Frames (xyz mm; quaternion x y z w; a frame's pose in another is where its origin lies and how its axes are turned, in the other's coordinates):
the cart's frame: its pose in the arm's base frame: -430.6 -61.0 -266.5 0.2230 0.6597 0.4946 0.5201
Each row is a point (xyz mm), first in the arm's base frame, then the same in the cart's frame.
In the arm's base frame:
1: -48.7 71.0 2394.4
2: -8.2 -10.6 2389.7
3: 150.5 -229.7 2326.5
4: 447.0 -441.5 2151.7
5: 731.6 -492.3 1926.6
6: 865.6 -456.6 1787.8
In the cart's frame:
1: -1269.5 2323.7 482.2
2: -1347.8 2277.1 484.4
3: -1552.7 2096.1 534.3
4: -1749.2 1789.1 708.8
5: -1787.8 1506.4 938.7
6: -1742.5 1368.8 1071.0

